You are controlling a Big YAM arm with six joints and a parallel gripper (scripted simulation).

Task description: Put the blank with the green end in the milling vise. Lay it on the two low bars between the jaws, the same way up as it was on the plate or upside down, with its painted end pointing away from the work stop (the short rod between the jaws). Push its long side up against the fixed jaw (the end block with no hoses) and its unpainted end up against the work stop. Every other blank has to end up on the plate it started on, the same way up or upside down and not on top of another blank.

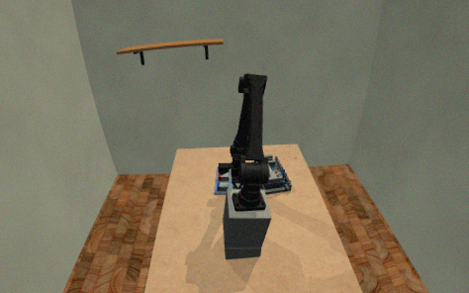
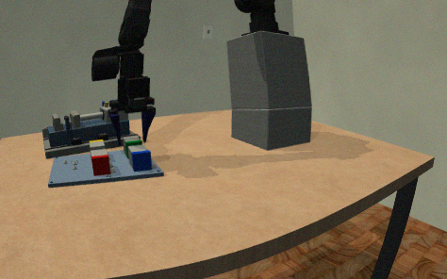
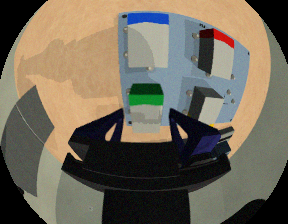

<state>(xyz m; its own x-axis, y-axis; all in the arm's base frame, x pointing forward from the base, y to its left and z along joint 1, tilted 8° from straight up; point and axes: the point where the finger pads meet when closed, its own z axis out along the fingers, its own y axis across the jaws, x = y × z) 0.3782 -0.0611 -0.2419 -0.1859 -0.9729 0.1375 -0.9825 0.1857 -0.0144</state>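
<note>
Right now my hand is 20 mm above the green-ended blank. Also, from my hand: yellow-ended blank 90 mm ahead, 20 mm to the right, 20 mm below; blue-ended blank 20 mm ahead, 90 mm to the left, 20 mm below; plate 100 mm ahead, 30 mm to the left, 40 mm below.
</note>
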